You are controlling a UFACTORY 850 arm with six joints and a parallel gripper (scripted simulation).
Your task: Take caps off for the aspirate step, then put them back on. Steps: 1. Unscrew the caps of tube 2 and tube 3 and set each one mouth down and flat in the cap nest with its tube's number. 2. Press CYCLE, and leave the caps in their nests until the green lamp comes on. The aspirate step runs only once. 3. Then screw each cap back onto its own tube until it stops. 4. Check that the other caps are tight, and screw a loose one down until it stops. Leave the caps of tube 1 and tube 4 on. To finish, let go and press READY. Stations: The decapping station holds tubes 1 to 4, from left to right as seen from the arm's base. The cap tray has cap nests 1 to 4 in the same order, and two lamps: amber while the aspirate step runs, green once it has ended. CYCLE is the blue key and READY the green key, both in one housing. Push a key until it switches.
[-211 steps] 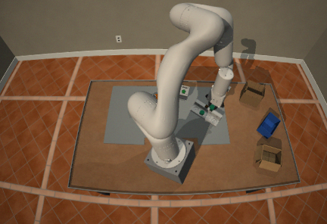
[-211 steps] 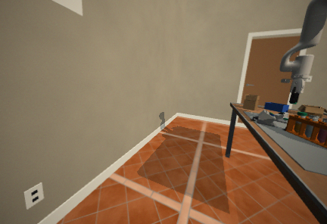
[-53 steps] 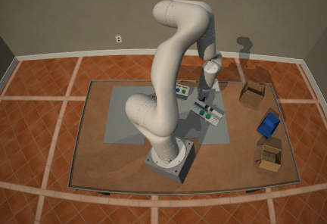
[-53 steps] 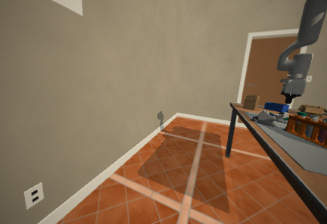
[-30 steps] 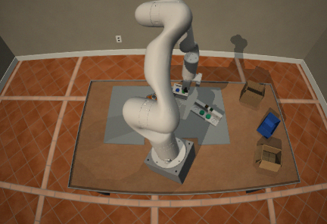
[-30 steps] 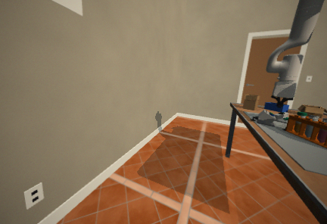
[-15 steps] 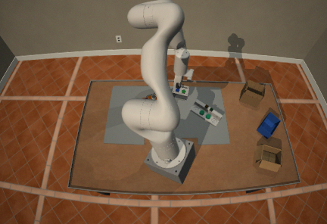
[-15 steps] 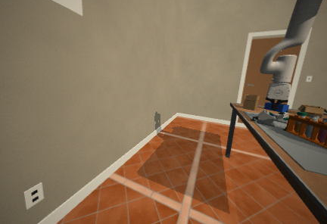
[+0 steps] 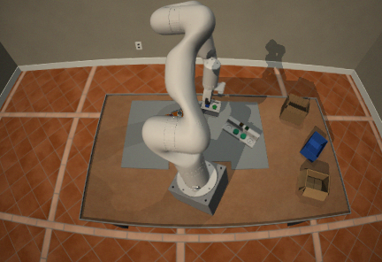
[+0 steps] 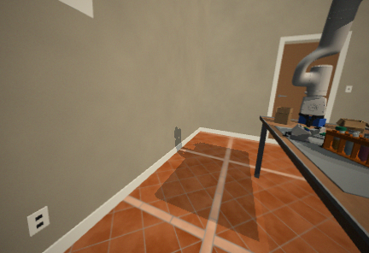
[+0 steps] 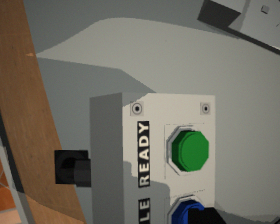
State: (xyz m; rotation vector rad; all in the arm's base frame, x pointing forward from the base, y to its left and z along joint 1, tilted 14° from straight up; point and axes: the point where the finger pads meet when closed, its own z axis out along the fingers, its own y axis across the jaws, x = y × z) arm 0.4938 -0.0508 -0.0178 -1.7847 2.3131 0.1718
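The blue cycle key is 40 mm below my hand. Round my hand: blue bin (250 mm behind, 680 mm to the right, 90 mm below); then key housing (10 mm ahead, 20 mm to the right, 50 mm below); then green ready key (10 mm behind, 40 mm to the right, 40 mm below).
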